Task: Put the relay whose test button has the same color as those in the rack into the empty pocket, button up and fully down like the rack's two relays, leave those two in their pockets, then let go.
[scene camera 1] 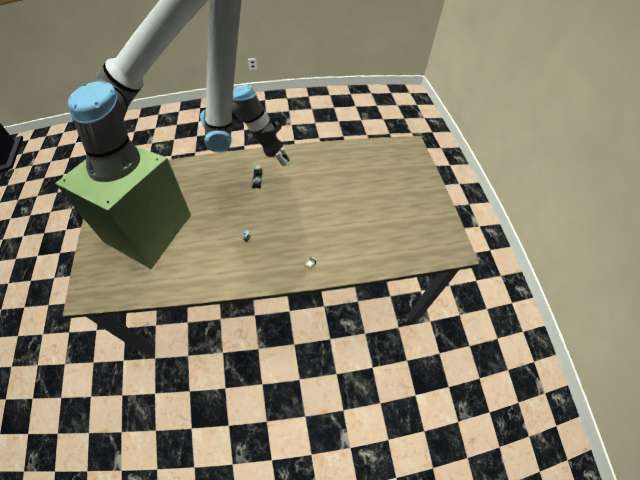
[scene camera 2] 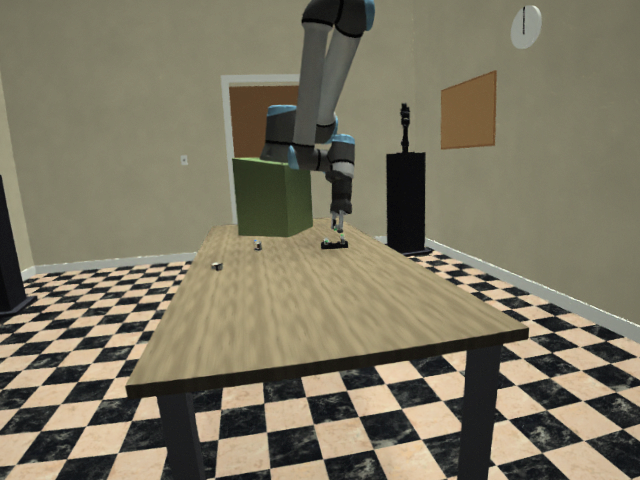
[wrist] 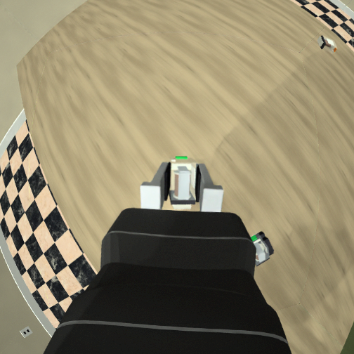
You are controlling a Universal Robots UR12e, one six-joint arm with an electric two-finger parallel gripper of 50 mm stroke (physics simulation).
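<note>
The gripper (scene camera 2: 337, 228) is visible, and the wrist view contains the gripper (wrist: 182, 174) as well.
</note>
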